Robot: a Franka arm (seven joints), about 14 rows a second.
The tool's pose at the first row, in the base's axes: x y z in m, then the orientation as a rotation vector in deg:
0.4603 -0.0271 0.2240 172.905 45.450 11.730
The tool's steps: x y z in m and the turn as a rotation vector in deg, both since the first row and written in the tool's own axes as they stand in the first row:
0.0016 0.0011 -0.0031 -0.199 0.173 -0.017
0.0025 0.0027 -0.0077 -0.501 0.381 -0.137
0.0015 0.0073 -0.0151 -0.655 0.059 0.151
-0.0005 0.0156 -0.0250 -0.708 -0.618 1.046
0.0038 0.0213 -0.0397 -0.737 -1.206 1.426
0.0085 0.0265 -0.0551 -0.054 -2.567 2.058
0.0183 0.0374 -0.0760 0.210 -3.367 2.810
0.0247 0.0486 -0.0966 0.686 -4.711 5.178
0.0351 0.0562 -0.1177 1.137 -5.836 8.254
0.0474 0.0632 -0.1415 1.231 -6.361 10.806
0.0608 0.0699 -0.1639 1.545 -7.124 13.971
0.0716 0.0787 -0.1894 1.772 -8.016 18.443
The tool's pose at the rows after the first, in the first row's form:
0.4618 -0.0273 0.2273 172.736 45.420 12.060
0.4628 -0.0284 0.2321 172.427 45.510 12.475
0.4632 -0.0330 0.2395 172.371 45.004 12.040
0.4642 -0.0414 0.2495 172.628 43.603 11.042
0.4688 -0.0446 0.2648 172.680 42.983 10.165
0.4734 -0.0471 0.2809 173.369 42.160 7.873
0.4845 -0.0522 0.3034 173.792 41.055 6.574
0.4928 -0.0592 0.3251 174.936 37.533 4.387
0.5027 -0.0611 0.3476 176.259 32.912 2.536
0.5137 -0.0616 0.3731 177.082 29.003 1.719
0.5256 -0.0613 0.3972 178.136 24.164 0.454
0.5359 -0.0642 0.4243 -179.115 -17.226 0.978

